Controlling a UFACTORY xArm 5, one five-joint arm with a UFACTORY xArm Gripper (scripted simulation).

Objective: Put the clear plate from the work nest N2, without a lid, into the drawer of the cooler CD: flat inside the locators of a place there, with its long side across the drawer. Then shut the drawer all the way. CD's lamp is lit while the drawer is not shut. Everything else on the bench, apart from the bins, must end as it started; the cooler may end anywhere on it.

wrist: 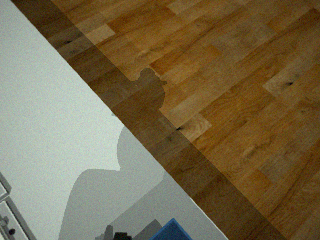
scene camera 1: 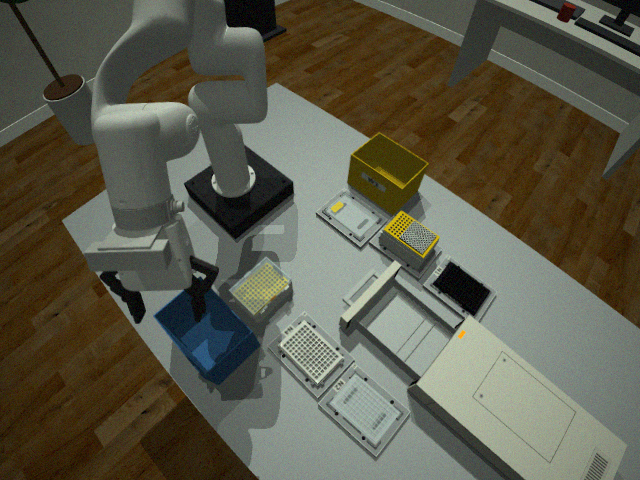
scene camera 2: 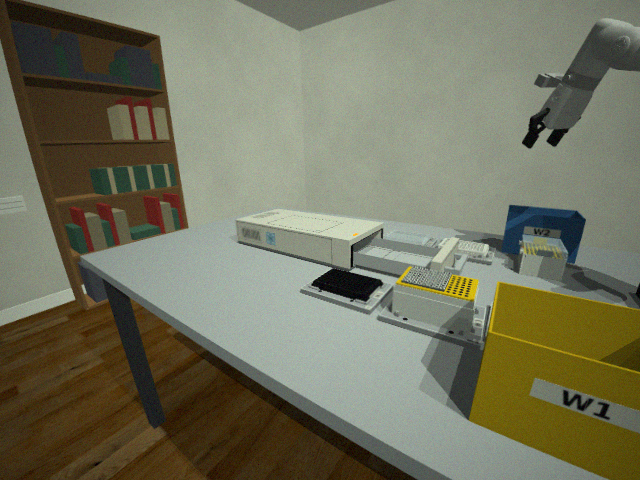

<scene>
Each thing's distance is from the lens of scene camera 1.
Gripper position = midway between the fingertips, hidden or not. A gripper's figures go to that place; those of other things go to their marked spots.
my gripper (scene camera 1: pixel 170 317): 0.55 m
cooler CD (scene camera 1: pixel 510 413): 0.81 m
black plate (scene camera 1: pixel 465 293): 0.91 m
white plate (scene camera 1: pixel 299 344): 0.79 m
The marked spots on the cooler CD and the black plate are 0.30 m apart.
</scene>
